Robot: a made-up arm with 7 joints.
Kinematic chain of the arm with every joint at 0, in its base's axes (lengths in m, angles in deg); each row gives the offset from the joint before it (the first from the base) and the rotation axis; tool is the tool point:
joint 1: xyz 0 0 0 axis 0 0.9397 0.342
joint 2: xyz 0 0 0 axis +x
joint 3: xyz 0 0 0 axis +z
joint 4: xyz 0.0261 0 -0.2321 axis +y
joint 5: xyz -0.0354 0 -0.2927 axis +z
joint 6: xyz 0 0 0 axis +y
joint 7: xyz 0 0 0 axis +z
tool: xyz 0 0 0
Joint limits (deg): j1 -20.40..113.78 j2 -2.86..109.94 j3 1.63..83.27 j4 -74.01..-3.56 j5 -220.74..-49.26 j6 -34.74..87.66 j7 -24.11..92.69
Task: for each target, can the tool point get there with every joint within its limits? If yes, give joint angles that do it. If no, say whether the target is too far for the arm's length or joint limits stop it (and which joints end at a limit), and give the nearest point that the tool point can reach.
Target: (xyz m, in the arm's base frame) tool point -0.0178 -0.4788 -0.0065
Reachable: no: joint limits stop it (at a limit: joint 1, joint 2, joint 3, joint 4) | nearest point -0.4476 -0.2561 0.1063 | short by 0.497 m
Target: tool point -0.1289 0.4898 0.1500
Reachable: yes | joints 95.16 93.94 28.26 -10.21 -181.07 21.40 14.36
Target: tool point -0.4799 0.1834 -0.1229
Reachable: yes | joints 74.24 31.73 30.06 -11.08 -143.06 34.79 17.46
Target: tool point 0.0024 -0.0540 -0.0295
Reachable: no: joint limits stop it (at a limit: joint 2, joint 3, joint 4) | nearest point 0.1102 0.0261 -0.4428 | short by 0.435 m
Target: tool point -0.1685 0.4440 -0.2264
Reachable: yes | joints 38.31 53.93 34.29 -24.14 -142.44 38.83 19.09
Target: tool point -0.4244 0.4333 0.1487
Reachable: no: too far | nearest point -0.3591 0.3666 0.1258 | short by 0.096 m
